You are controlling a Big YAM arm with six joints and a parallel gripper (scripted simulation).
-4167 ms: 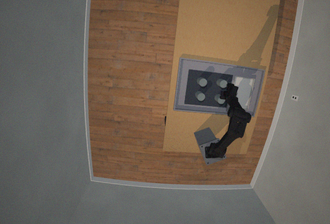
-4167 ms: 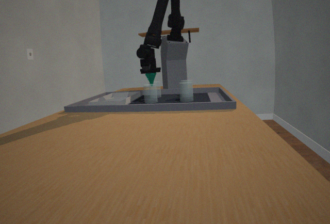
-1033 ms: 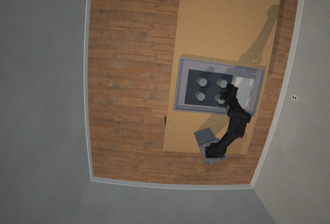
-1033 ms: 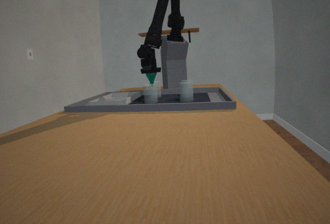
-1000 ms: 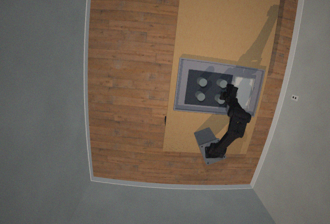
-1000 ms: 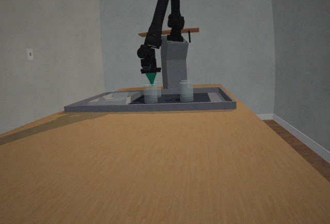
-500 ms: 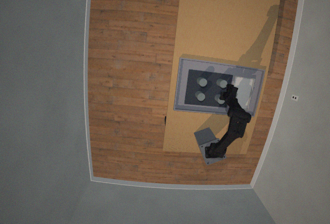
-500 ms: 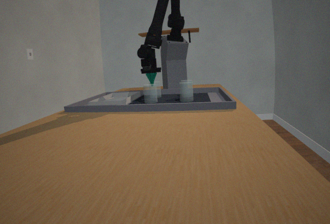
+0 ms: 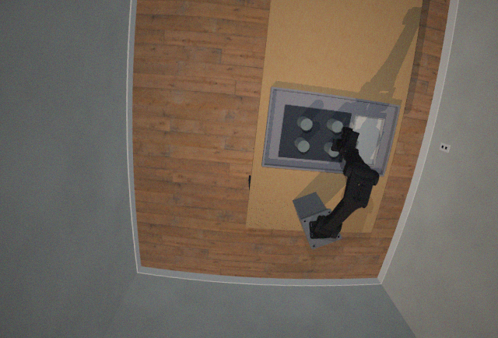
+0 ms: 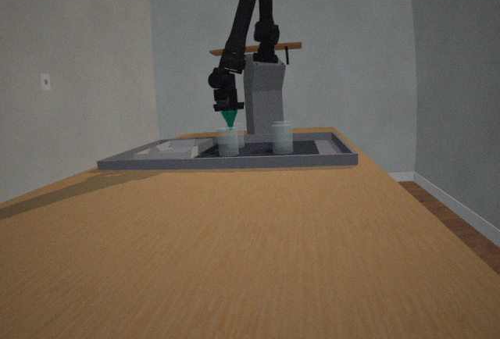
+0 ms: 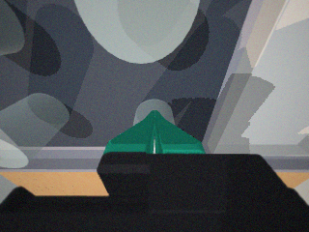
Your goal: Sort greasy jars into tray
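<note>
Right now the rimmed steel table top is 8 cm below my hand, 3 cm ahead of it and 1 cm to the right of it. From my hand the other things lie so: pale tray: 22 cm to the right, 7 cm below, 2 cm behind; then dark drying mat: 10 cm to the left, 8 cm below, 3 cm ahead.
</note>
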